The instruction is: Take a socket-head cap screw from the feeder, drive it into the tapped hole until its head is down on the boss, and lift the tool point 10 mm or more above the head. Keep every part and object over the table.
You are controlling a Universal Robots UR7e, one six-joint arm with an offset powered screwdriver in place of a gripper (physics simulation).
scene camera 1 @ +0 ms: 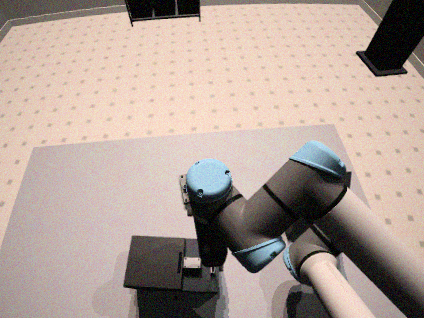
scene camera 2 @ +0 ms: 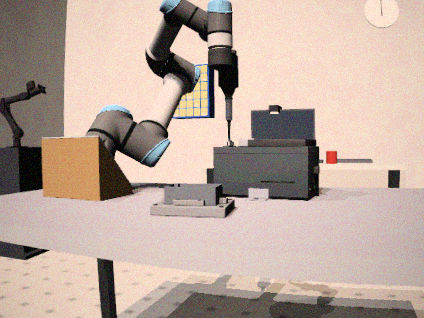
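The dark screw feeder (scene camera 1: 155, 260) (scene camera 2: 265, 172) stands on the table, with a raised panel at its top in the scene camera 2 view. My screwdriver's bit tip (scene camera 2: 229, 142) points straight down at the small pickup fitting at the feeder's left top edge, touching it or very close above it. In the scene camera 1 view the tip is hidden under the tool body. A screw at the tip is too small to make out. A light grey base plate (scene camera 2: 192, 209) with a darker grey block (scene camera 2: 192, 192) lies in front of the feeder; the arm partly covers it in the scene camera 1 view. The tapped hole cannot be made out.
An orange-brown wedge-sided block (scene camera 2: 70, 167) stands at the left on the table (scene camera 1: 90, 200) (scene camera 2: 325, 230). A small white block (scene camera 2: 258, 194) is by the feeder's front. The arm's lower links rise between wedge and feeder. A red cylinder (scene camera 2: 331, 157) shows in the background.
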